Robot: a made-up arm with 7 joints. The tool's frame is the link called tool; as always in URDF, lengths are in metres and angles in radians. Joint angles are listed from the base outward. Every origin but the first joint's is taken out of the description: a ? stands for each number. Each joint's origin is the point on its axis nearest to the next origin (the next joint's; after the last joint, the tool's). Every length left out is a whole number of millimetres.
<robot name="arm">
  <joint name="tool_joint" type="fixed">
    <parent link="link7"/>
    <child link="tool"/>
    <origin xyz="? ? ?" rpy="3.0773 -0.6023 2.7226"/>
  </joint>
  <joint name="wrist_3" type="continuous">
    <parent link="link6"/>
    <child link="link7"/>
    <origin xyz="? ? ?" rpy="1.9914 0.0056 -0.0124"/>
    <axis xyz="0 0 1"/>
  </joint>
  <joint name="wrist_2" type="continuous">
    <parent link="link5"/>
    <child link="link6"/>
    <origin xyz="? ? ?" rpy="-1.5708 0 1.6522"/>
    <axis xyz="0 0 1"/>
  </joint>
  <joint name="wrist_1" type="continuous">
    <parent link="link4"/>
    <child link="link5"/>
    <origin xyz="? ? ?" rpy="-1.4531 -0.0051 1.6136"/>
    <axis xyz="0 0 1"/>
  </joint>
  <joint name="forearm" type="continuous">
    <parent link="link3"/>
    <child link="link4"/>
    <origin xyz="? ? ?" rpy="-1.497 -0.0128 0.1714"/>
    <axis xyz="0 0 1"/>
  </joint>
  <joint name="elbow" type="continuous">
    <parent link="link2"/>
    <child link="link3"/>
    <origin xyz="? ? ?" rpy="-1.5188 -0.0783 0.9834"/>
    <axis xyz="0 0 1"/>
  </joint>
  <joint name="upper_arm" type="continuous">
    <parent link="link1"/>
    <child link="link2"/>
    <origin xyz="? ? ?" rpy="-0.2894 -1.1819 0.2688"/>
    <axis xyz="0 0 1"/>
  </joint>
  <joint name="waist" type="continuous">
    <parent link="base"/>
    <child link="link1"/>
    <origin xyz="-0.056 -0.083 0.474" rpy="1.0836 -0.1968 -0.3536"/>
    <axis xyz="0 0 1"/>
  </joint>
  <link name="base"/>
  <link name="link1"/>
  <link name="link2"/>
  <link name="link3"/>
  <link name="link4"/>
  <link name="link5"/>
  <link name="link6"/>
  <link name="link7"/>
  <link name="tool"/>
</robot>
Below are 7 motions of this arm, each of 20 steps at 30 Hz.
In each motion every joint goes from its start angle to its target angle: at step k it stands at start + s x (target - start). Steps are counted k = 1, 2, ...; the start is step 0. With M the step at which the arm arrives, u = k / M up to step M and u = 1 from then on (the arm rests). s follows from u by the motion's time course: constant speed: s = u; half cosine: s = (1 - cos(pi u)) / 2; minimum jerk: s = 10 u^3 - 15 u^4 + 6 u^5.
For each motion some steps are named. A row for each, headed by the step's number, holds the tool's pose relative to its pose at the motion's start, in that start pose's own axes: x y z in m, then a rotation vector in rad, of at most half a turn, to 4 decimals.
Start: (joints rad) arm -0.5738 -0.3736 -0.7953 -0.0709 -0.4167 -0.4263 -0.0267
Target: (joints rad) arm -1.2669 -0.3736 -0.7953 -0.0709 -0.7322 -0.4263 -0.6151
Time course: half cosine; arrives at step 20
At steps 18, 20:
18: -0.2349 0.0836 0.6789 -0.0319 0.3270 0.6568
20: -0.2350 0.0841 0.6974 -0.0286 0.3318 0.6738

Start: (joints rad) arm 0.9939 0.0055 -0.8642 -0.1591 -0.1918 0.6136 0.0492
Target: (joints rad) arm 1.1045 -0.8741 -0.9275 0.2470 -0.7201 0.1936 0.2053
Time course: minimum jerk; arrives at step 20
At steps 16, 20:
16: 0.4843 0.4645 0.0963 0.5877 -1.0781 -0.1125
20: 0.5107 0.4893 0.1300 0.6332 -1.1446 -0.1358

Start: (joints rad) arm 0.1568 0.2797 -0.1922 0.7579 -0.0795 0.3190 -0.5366
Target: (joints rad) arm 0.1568 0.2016 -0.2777 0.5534 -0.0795 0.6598 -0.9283
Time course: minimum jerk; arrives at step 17
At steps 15, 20:
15: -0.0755 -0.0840 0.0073 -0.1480 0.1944 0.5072
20: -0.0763 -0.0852 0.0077 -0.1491 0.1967 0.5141

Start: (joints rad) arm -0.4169 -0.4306 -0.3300 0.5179 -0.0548 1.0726 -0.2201
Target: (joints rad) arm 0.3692 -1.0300 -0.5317 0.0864 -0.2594 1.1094 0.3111
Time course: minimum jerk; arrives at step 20
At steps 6, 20:
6: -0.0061 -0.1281 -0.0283 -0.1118 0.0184 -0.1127
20: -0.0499 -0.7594 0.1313 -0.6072 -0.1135 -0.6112

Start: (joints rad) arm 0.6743 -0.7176 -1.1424 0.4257 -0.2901 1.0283 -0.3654
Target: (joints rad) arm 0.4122 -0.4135 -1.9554 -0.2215 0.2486 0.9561 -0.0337
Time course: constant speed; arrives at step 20
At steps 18, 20:
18: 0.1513 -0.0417 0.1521 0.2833 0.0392 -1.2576
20: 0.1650 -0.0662 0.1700 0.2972 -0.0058 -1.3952

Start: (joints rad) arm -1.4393 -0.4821 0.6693 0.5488 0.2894 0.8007 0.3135
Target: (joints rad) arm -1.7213 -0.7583 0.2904 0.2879 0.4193 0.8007 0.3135
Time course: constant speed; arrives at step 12
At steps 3, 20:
3: 0.0669 -0.0041 -0.0215 -0.0024 -0.0548 0.0419
20: 0.2803 0.0595 -0.0754 0.0851 -0.2600 0.1722

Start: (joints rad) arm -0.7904 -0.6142 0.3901 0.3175 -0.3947 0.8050 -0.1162
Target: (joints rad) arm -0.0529 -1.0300 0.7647 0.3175 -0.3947 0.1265 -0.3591
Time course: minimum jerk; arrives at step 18
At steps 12, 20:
12: -0.2340 -0.4542 -0.0431 -0.5716 -0.1084 0.0932
20: -0.3150 -0.5669 0.0026 -0.7078 -0.1097 0.1472

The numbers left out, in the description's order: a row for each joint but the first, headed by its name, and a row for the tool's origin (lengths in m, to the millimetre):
tool: 0.042 0.003 0
wrist_3: 0.347 -0.044 0
wrist_2: -0.077 0.039 0
wrist_1: -0.209 0.092 0
forearm: 0.009 -0.088 0
elbow: 0.316 -0.17 0
upper_arm: -0.273 -0.322 0

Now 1 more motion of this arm.
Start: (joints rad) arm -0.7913 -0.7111 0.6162 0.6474 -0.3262 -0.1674 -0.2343
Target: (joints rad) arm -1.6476 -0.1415 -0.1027 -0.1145 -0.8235 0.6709 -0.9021
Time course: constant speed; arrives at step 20
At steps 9, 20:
9: -0.0585 0.1548 -0.0550 -0.3466 0.3841 0.2989
20: -0.0753 0.4038 0.2595 -0.1954 1.1629 0.8066

